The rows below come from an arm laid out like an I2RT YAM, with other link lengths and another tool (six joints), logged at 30 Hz.
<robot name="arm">
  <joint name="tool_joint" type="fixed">
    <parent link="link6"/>
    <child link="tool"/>
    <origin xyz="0.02 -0.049 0.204" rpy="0 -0.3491 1.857"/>
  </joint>
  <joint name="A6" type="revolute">
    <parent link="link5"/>
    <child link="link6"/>
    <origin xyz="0.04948 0 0.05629" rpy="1.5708 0 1.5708"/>
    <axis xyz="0 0 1"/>
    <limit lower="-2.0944" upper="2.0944"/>
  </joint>
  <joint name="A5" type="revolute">
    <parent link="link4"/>
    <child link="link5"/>
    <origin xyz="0.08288 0.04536 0.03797" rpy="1.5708 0 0"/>
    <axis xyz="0 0 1"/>
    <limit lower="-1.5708" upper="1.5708"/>
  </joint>
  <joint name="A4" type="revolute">
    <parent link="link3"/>
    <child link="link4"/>
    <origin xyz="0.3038 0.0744 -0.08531"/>
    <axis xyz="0 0 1"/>
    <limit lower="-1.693" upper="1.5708"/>
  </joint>
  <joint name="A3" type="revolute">
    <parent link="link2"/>
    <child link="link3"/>
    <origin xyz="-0.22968 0 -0.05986" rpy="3.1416 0 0"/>
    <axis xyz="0 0 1"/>
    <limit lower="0" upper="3.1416"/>
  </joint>
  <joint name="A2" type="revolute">
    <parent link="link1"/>
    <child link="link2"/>
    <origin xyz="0.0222 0.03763 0.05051" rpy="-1.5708 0 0"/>
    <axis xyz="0 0 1"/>
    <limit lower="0" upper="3.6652"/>
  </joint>
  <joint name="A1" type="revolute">
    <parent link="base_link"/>
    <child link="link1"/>
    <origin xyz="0 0 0.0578"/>
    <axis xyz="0 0 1"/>
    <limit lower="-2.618" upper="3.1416"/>
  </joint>
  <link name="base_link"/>
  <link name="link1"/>
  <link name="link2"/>
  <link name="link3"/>
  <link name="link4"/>
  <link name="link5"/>
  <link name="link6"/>
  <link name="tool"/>
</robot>
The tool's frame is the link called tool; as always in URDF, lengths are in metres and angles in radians.
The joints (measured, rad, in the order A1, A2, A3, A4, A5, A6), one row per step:
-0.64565 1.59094 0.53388 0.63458 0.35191 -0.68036
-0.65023 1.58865 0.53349 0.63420 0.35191 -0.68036
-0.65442 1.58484 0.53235 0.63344 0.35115 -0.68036
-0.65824 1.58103 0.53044 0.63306 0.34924 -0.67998
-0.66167 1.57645 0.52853 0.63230 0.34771 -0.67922
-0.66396 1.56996 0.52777 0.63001 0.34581 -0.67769
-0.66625 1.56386 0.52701 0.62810 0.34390 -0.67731
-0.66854 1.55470 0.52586 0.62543 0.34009 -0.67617
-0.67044 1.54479 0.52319 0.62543 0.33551 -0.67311
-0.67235 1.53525 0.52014 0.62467 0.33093 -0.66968
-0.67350 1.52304 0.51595 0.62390 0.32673 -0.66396
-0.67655 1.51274 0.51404 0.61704 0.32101 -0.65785
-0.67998 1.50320 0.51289 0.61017 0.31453 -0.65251
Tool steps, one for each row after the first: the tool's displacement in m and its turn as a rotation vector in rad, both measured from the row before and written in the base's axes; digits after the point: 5 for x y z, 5 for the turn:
-0.00166 -0.00193 0.00089 -0.00092 -0.00121 -0.00458
-0.00148 -0.00156 0.00116 -0.00091 -0.00171 -0.00350
-0.00130 -0.00111 0.00085 -0.00013 -0.00198 -0.00222
-0.00122 -0.00103 0.00116 -0.00032 -0.00249 -0.00232
-0.00044 -0.00077 0.00231 -0.00080 -0.00440 -0.00113
-0.00040 -0.00073 0.00219 -0.00134 -0.00347 -0.00068
0.00000 -0.00050 0.00334 -0.00158 -0.00604 0.00079
0.00007 -0.00017 0.00378 -0.00164 -0.00923 0.00120
-0.00013 -0.00003 0.00315 -0.00054 -0.00832 0.00108
-0.00014 0.00025 0.00400 -0.00051 -0.01123 0.00070
-0.00056 -0.00030 0.00223 0.00369 -0.00740 0.00010
-0.00040 -0.00041 0.00220 0.00354 -0.00695 0.00070

